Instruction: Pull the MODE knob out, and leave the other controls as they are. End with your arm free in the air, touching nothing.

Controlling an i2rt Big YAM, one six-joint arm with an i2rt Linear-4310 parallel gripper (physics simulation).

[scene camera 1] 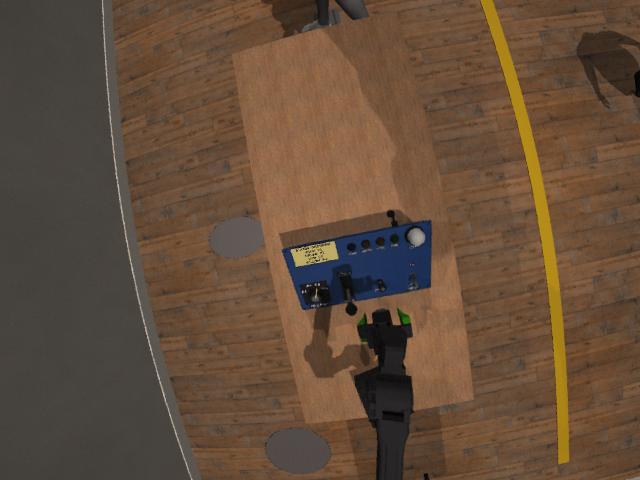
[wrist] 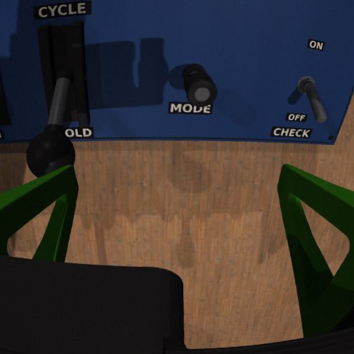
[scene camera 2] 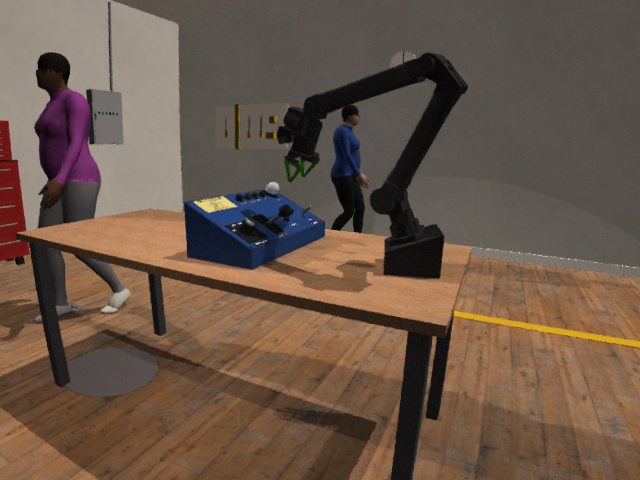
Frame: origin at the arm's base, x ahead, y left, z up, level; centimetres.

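Seen in the pictures: gripper, fingertip midpoint: (scene camera 2: 296, 179); arm's base, origin of the base link: (scene camera 2: 407, 237).
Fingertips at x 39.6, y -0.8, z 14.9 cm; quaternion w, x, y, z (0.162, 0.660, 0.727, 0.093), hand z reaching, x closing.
Offsets run from my fingertips to a thing's top centre. "*": to the spot under its first point.
The blue control panel (scene camera 1: 377, 266) (scene camera 2: 214, 237) (wrist: 250, 30) stands on the table. Its black MODE knob @[dx +4.4, dy -2.9, dz -10.3 cm] (scene camera 1: 381, 285) (wrist: 201, 89) has a grey end and sits above the MODE label in the wrist view; in scene camera 2 I cannot pick it out behind the lever. My gripper (scene camera 1: 381, 313) (scene camera 2: 297, 178) (wrist: 177, 175) is open and empty, in the air above and in front of the panel's lower edge. In the wrist view the knob lies beyond the fingertips, between their two lines. The gripper touches nothing.
The ball-ended CYCLE lever @[dx -1.4, dy +8.8, dz -7.5 cm] (scene camera 1: 351, 308) (scene camera 2: 284, 210) (wrist: 51, 152) stands left of the knob, sticking out toward the left finger in the wrist view. The CHECK toggle @[dx +4.8, dy -14.9, dz -11.1 cm] (scene camera 1: 413, 281) (scene camera 2: 306, 209) (wrist: 314, 101) is at the right. A white dome @[* dx +20.7, dy -13.9, dz -3.4 cm] (scene camera 1: 415, 237) (scene camera 2: 271, 188) and a rotary selector @[dx +3.9, dy +21.1, dz -11.0 cm] (scene camera 1: 315, 295) (scene camera 2: 249, 227) are on the panel.
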